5 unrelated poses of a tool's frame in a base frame.
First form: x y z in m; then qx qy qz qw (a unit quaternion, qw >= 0).
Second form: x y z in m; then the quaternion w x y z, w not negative. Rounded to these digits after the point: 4 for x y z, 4 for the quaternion.
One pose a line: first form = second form
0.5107, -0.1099, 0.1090, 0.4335, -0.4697, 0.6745, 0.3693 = 0.5107, -0.1099, 0.1090, 0.3693, 0.4335, -0.4697, 0.6745
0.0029, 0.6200, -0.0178, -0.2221, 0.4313, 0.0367, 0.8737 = 0.0029, 0.6200, -0.0178, 0.8737, -0.2221, 0.4313, 0.0367
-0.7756, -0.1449, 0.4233, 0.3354, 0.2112, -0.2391, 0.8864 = -0.7756, -0.1449, 0.4233, 0.8864, 0.3354, 0.2112, -0.2391
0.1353, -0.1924, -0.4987, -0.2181, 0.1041, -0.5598, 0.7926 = 0.1353, -0.1924, -0.4987, 0.7926, -0.2181, 0.1041, -0.5598
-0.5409, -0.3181, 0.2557, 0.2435, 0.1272, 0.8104, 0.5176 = -0.5409, -0.3181, 0.2557, 0.5176, 0.2435, 0.1272, 0.8104
